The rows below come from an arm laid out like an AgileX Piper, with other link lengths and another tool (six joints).
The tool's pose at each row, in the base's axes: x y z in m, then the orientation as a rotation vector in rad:
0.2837, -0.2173, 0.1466, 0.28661, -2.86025, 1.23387
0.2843, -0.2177, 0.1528, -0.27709, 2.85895, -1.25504
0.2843, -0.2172, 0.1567, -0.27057, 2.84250, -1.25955
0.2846, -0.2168, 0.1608, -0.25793, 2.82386, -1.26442
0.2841, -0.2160, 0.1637, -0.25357, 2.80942, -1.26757
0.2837, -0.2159, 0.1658, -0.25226, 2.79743, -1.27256
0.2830, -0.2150, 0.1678, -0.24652, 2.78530, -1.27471
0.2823, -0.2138, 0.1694, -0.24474, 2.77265, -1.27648
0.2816, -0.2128, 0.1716, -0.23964, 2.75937, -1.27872
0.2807, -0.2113, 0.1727, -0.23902, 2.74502, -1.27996
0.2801, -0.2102, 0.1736, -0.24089, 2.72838, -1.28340
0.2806, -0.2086, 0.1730, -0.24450, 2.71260, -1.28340
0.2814, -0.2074, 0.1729, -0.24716, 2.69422, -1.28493
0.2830, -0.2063, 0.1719, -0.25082, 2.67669, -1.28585
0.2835, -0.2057, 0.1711, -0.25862, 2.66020, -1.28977
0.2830, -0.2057, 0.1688, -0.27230, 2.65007, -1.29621
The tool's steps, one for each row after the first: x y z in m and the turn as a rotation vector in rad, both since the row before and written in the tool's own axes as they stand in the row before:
0.0000, -0.0048, -0.0039, 0.01451, -0.01501, 0.01361
0.0002, -0.0025, -0.0030, 0.00808, -0.01062, 0.00836
-0.0002, -0.0028, -0.0030, 0.00917, -0.01110, 0.01278
0.0005, -0.0016, -0.0026, 0.00671, -0.00982, 0.00666
0.0004, -0.0015, -0.0015, 0.00687, -0.00757, 0.00366
0.0006, -0.0008, -0.0021, 0.00548, -0.00799, 0.00698
0.0005, -0.0004, -0.0020, 0.00536, -0.00934, 0.00476
0.0005, -0.0010, -0.0023, 0.00598, -0.00897, 0.00693
0.0006, 0.0002, -0.0020, 0.00566, -0.01116, 0.00467
0.0004, 0.0001, -0.0015, 0.00763, -0.01262, 0.00337
-0.0008, 0.0014, -0.0007, 0.00536, -0.01371, 0.00270
-0.0010, 0.0008, -0.0007, 0.00722, -0.01498, 0.00374
-0.0017, 0.0013, 0.0001, 0.00657, -0.01474, 0.00294
-0.0006, 0.0010, 0.0001, 0.00768, -0.01348, -0.00076
0.0007, 0.0019, 0.0013, 0.00643, -0.00845, -0.00712

